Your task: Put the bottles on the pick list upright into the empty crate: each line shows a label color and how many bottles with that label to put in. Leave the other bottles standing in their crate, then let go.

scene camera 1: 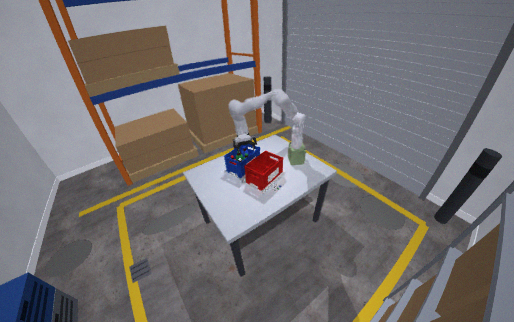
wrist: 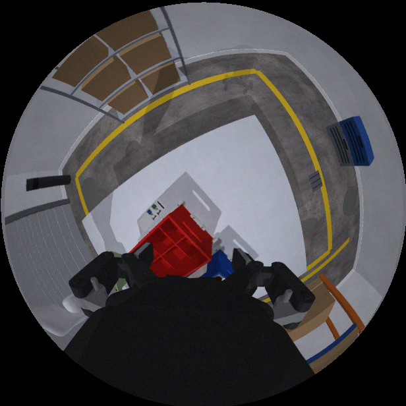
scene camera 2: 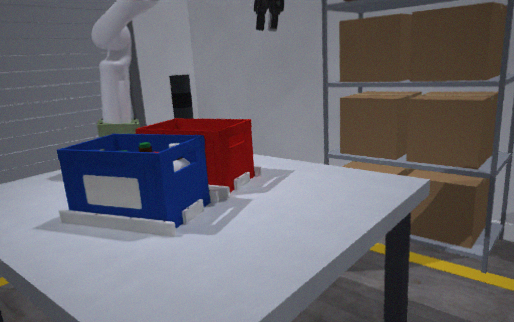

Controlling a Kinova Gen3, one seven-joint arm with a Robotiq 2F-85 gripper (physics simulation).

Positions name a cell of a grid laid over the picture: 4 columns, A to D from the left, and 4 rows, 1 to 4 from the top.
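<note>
My gripper (wrist: B3), visible. White crate strip (scene camera 2: B3), likewise.
</note>
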